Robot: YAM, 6 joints.
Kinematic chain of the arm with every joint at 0, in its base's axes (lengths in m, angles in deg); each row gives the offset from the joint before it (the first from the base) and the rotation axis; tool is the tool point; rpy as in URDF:
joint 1: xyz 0 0 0.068 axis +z
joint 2: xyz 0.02 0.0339 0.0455 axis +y
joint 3: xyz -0.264 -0.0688 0 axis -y
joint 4: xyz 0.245 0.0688 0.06 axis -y
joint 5: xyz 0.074 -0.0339 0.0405 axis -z
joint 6: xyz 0.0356 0 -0.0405 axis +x
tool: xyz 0 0 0 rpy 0 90 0
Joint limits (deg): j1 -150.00..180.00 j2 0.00..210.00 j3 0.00..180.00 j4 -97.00..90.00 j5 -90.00..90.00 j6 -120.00..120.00
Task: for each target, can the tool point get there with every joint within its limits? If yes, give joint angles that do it. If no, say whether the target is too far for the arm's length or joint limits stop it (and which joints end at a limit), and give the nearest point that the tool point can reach.
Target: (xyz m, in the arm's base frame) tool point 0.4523 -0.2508 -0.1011
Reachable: yes | joints -27.53 175.19 130.04 -34.83 21.98 101.71
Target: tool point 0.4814 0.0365 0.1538
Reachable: yes | joints 0.93 129.12 94.26 -16.01 -53.76 -52.21
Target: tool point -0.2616 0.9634 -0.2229
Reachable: no: too far | nearest point -0.1603 0.5904 -0.0900 | short by 0.409 m
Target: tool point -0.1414 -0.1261 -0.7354
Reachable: no: too far | nearest point -0.1633 -0.1457 -0.3791 | short by 0.357 m
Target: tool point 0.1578 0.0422 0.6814
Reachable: yes | joints 10.91 80.55 123.89 19.41 -18.95 -73.08
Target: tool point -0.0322 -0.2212 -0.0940
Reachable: yes | joints -94.55 166.21 74.01 -75.17 24.08 81.32
